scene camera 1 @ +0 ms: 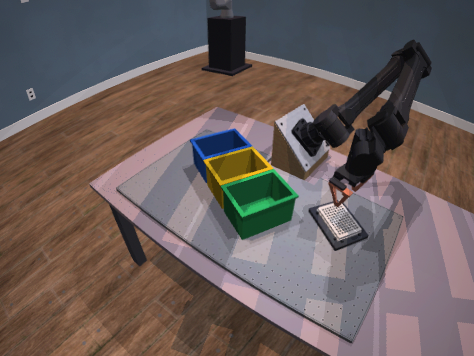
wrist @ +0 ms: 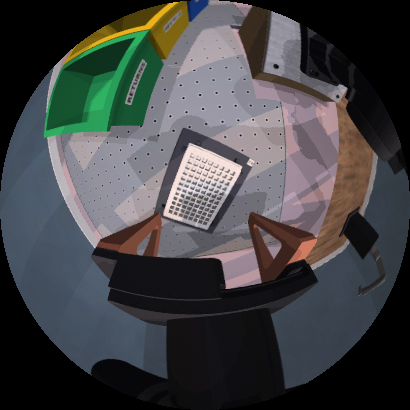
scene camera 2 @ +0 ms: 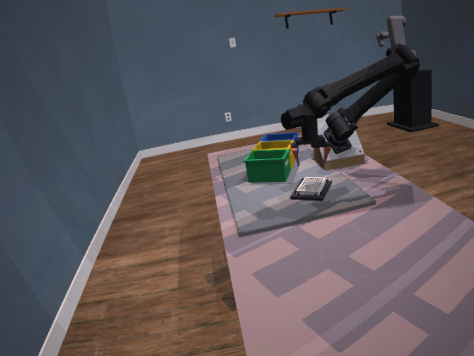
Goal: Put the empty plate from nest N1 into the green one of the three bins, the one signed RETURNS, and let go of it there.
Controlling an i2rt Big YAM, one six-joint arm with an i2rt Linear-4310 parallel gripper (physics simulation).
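Frame: origin at the arm's base, x right, y up, z back, level; centimetres.
Seen in the pictures: gripper, between the fingertips: (scene camera 1: pixel 345 198) (wrist: pixel 205 217) (scene camera 2: pixel 311 164); arm's base, origin of its link: (scene camera 1: pixel 305 138) (scene camera 2: pixel 337 140).
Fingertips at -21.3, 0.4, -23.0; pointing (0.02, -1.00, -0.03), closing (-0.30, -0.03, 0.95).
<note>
Pixels of each thing's middle, then the offset from my fingertips to it, as dx, dy, dz. "spot": a spot on its surface instead. Level surfaces: height alone.
- white plate, middle of its body: (wrist: pixel 199 191) (scene camera 1: pixel 339 220) (scene camera 2: pixel 311 185) -0.6, -8.0, -0.9
- blue bin, a spot on its surface: (scene camera 1: pixel 220 145) spot: +47.3, -4.8, +8.0
- grey perforated board, height of its surface: dy -9.9
The white plate (scene camera 1: pixel 340 220) (scene camera 2: pixel 312 185) (wrist: pixel 202 187) with a grid of wells sits flat in its dark nest (scene camera 1: pixel 328 232) (scene camera 2: pixel 309 197) (wrist: pixel 216 149). The nest has a small tag at one corner, too small to read. My gripper (scene camera 1: pixel 348 196) (scene camera 2: pixel 312 162) (wrist: pixel 205 217) is open and empty, pointing down above the plate, near its one end, with the fingers apart. The green bin (scene camera 1: pixel 267 220) (scene camera 2: pixel 268 167) (wrist: pixel 120 107) stands open-topped beside the nest; its RETURNS sign is legible in the wrist view. No plate shows in the visible part of its inside.
The yellow bin (scene camera 1: pixel 235 167) (wrist: pixel 162 40) adjoins the green one, and the blue bin (scene camera 1: pixel 220 145) (wrist: pixel 197 10) stands beyond it. The slanted arm mount (scene camera 1: pixel 287 150) (wrist: pixel 287 55) stands on the table behind. Bins and nest stand on a grey perforated board (scene camera 1: pixel 295 280) (scene camera 2: pixel 250 220).
</note>
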